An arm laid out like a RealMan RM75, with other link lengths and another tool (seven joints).
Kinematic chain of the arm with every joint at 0, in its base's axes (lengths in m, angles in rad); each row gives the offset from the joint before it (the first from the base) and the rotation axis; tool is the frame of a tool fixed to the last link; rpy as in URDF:
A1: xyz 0 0 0.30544 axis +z
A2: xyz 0 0 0 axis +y
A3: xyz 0 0 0.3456 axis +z
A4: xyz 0 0 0 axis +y
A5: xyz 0 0 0.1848 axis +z
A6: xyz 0 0 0 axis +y
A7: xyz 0 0 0.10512 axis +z
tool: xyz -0.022 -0.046 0.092 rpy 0 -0.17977 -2.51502
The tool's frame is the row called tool.
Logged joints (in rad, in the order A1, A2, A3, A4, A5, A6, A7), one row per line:
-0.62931, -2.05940, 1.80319, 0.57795, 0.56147, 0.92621, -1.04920
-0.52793, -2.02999, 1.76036, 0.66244, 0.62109, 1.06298, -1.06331
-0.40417, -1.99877, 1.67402, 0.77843, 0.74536, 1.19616, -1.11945
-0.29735, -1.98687, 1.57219, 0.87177, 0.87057, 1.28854, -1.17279
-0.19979, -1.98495, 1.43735, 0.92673, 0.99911, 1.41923, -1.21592
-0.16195, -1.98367, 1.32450, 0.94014, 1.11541, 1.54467, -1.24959
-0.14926, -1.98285, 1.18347, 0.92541, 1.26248, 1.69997, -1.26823
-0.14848, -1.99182, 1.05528, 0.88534, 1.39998, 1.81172, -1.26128
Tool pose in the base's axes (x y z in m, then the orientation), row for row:
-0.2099, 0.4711, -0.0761, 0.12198, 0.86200, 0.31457, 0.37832
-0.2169, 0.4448, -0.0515, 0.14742, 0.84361, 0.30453, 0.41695
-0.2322, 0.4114, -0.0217, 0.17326, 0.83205, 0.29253, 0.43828
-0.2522, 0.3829, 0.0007, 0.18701, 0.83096, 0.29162, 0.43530
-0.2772, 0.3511, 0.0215, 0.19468, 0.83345, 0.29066, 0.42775
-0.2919, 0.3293, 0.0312, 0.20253, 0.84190, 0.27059, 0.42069
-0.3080, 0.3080, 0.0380, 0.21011, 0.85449, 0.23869, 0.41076
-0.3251, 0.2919, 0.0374, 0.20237, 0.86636, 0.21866, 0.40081
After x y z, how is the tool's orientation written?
As a quaternion, x y z w.
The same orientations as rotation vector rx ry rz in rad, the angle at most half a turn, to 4 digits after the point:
0.3117, 2.2029, 0.8039
0.3700, 2.1175, 0.7644
0.4307, 2.0682, 0.7271
0.4655, 2.0683, 0.7259
0.4862, 2.0816, 0.7260
0.5075, 2.1095, 0.6780
0.5289, 2.1509, 0.6008
0.5118, 2.1909, 0.5529

